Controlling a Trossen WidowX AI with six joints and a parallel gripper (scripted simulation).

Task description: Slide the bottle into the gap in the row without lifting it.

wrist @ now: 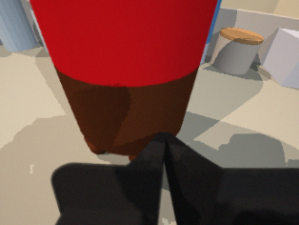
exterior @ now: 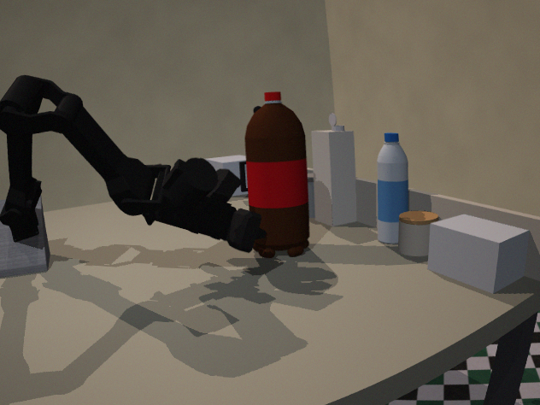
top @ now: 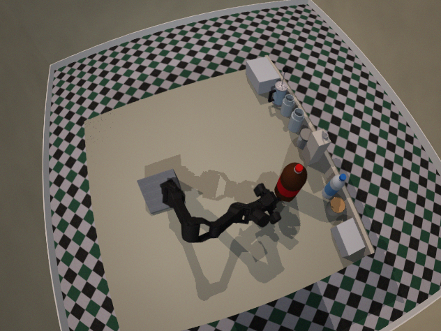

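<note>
The brown cola bottle is 90 mm ahead of my hand, 90 mm above it and 30 mm to the left of it. From my hand the other things lie so: blue-capped water bottle 280 mm ahead, 80 mm to the right, 40 mm above; french press 520 mm to the left, 340 mm ahead, 70 mm above; cork-lidded jar 270 mm ahead, 170 mm to the right, 30 mm below.
</note>
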